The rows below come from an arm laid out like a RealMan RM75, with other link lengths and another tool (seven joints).
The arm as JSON. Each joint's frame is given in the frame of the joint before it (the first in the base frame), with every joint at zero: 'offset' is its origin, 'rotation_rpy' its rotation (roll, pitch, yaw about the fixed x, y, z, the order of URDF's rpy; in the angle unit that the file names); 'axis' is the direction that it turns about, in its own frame. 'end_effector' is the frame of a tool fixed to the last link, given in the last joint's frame.
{
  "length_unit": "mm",
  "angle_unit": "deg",
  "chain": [
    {
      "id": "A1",
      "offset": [
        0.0,
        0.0,
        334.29
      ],
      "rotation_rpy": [
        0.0,
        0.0,
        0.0
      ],
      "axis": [
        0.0,
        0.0,
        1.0
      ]
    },
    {
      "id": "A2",
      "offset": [
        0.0,
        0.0,
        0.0
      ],
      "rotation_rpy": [
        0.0,
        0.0,
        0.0
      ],
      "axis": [
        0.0,
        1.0,
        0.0
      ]
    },
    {
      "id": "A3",
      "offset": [
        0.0,
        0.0,
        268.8
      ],
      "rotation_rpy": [
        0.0,
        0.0,
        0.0
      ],
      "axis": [
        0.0,
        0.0,
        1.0
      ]
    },
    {
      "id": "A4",
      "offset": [
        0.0,
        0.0,
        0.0
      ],
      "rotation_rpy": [
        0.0,
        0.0,
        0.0
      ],
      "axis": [
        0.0,
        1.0,
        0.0
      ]
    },
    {
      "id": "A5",
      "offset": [
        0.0,
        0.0,
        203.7
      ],
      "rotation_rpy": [
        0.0,
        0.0,
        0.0
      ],
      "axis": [
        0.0,
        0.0,
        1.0
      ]
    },
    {
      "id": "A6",
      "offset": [
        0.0,
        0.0,
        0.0
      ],
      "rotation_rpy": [
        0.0,
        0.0,
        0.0
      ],
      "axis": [
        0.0,
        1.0,
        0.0
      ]
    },
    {
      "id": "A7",
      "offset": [
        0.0,
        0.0,
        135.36
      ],
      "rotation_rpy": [
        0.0,
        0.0,
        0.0
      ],
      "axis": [
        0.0,
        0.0,
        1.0
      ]
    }
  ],
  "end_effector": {
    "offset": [
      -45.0,
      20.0,
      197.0
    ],
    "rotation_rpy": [
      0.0,
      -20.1,
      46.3
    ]
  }
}
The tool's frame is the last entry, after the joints.
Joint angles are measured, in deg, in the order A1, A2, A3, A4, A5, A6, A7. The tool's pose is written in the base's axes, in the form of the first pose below.
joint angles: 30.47 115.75 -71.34 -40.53 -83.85 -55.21 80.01
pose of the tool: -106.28 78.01 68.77 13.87 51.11 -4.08
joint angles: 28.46 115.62 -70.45 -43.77 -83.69 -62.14 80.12
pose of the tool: -110.99 78.08 72.69 11.67 48.33 -3.33
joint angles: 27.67 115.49 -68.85 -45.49 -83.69 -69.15 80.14
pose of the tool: -115.77 78.36 76.46 9.54 45.65 -2.56
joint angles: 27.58 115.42 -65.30 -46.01 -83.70 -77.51 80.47
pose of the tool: -119.73 79.47 81.72 7.38 42.97 -0.95
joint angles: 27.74 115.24 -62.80 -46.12 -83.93 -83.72 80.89
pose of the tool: -123.08 80.29 85.13 6.03 40.83 0.24
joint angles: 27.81 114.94 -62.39 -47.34 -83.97 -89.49 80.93
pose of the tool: -129.10 79.42 87.12 4.58 37.93 0.81
